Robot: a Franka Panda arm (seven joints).
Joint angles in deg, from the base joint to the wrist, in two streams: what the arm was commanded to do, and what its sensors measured. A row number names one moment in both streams.
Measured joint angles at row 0: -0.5 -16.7 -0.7 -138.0 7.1 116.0 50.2
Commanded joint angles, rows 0 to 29: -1.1 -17.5 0.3 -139.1 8.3 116.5 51.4; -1.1 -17.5 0.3 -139.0 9.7 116.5 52.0; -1.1 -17.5 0.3 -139.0 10.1 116.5 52.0; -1.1 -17.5 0.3 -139.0 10.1 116.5 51.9; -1.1 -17.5 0.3 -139.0 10.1 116.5 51.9; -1.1 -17.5 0.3 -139.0 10.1 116.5 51.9; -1.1 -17.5 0.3 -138.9 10.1 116.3 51.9; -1.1 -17.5 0.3 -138.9 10.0 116.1 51.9; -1.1 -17.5 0.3 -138.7 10.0 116.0 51.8; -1.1 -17.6 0.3 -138.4 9.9 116.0 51.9; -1.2 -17.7 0.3 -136.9 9.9 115.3 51.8; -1.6 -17.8 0.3 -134.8 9.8 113.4 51.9; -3.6 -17.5 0.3 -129.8 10.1 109.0 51.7; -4.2 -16.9 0.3 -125.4 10.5 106.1 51.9; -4.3 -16.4 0.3 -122.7 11.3 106.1 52.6; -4.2 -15.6 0.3 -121.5 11.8 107.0 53.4; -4.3 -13.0 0.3 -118.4 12.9 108.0 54.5; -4.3 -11.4 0.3 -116.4 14.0 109.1 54.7; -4.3 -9.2 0.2 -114.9 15.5 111.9 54.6; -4.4 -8.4 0.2 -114.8 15.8 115.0 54.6; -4.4 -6.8 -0.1 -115.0 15.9 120.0 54.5; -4.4 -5.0 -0.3 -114.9 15.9 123.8 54.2; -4.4 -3.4 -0.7 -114.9 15.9 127.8 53.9; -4.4 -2.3 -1.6 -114.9 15.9 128.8 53.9; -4.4 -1.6 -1.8 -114.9 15.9 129.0 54.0; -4.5 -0.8 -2.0 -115.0 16.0 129.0 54.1; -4.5 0.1 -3.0 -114.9 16.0 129.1 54.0; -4.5 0.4 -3.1 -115.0 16.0 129.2 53.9; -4.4 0.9 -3.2 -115.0 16.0 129.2 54.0; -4.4 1.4 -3.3 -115.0 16.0 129.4 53.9
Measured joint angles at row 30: -4.4 -0.1 -3.2 -116.1 14.9 128.8 53.8
